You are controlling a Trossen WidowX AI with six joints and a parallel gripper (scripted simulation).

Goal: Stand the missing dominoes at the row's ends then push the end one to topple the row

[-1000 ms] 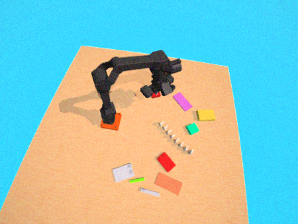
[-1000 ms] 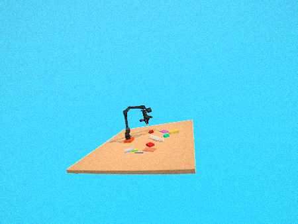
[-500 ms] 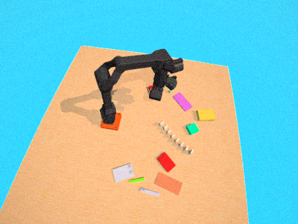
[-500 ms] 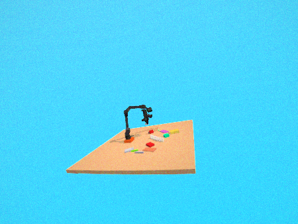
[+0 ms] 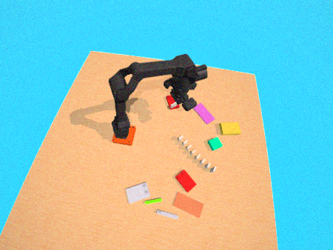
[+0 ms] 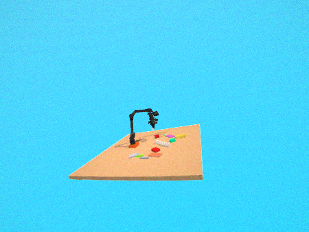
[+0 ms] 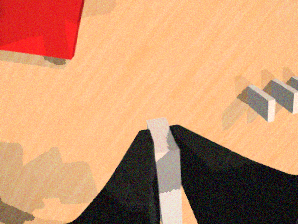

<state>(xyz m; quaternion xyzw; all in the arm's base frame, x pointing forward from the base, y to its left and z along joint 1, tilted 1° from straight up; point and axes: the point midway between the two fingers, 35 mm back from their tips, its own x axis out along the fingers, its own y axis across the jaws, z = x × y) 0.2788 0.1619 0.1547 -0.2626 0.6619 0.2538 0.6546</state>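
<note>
Right now the magenta slab is 180 mm ahead of my gripper tip, 60 mm to the left of it and 150 mm below it. Round my gripper tip: green block 250 mm ahead, 140 mm to the right, 140 mm below; yellow block 340 mm ahead, 30 mm to the right, 140 mm below; grey tile 140 mm behind, 450 mm to the right, 150 mm below.
</note>
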